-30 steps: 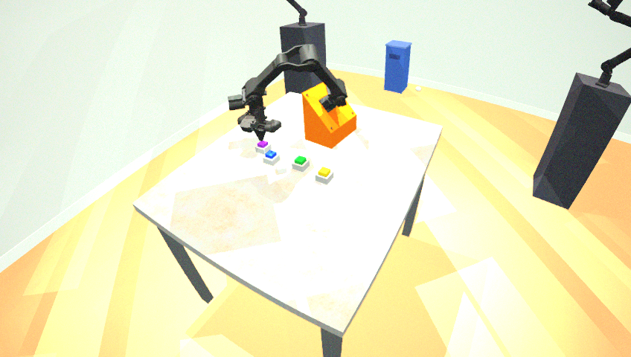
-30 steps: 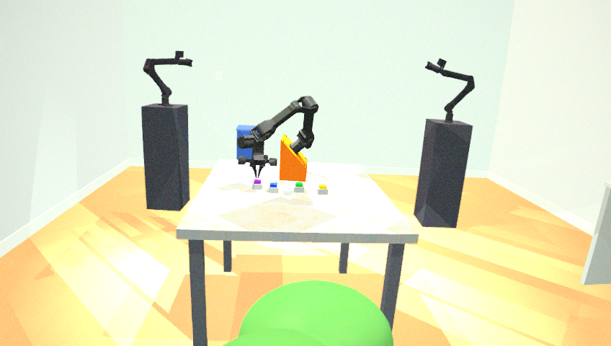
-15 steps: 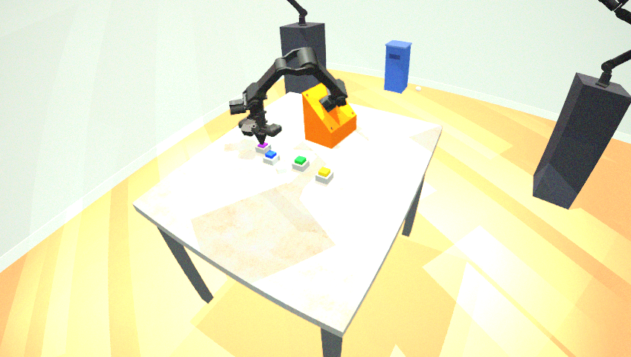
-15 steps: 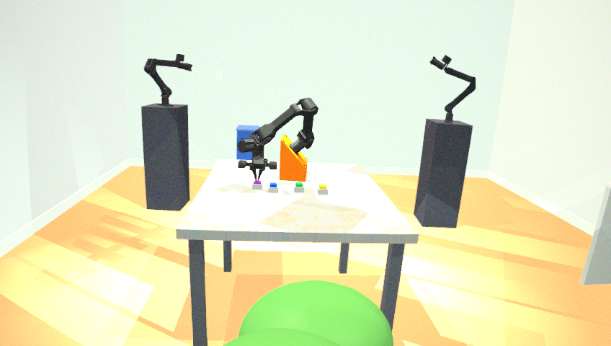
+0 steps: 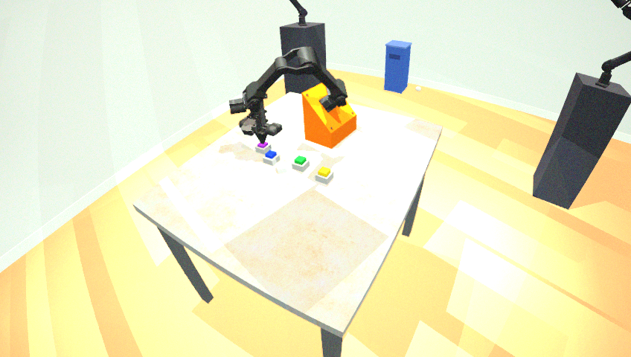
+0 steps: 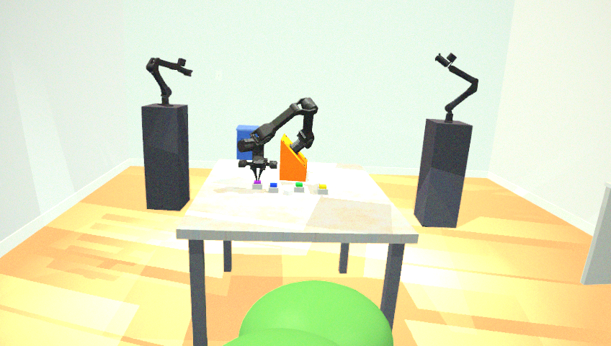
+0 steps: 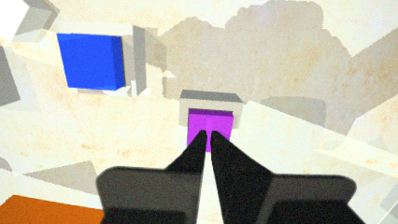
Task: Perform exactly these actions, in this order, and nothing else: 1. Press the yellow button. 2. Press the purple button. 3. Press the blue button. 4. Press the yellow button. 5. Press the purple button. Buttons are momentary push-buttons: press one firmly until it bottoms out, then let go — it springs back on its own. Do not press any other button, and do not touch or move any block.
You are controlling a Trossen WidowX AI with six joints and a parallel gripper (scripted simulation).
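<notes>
The purple button lies 1 cm below my gripper tip. Also, from my gripper tip: blue button (4 cm ahead, 8 cm to the left); then white block (7 cm ahead, 15 cm to the left, 2 cm below); then green button (1 cm ahead, 20 cm to the left).
</notes>
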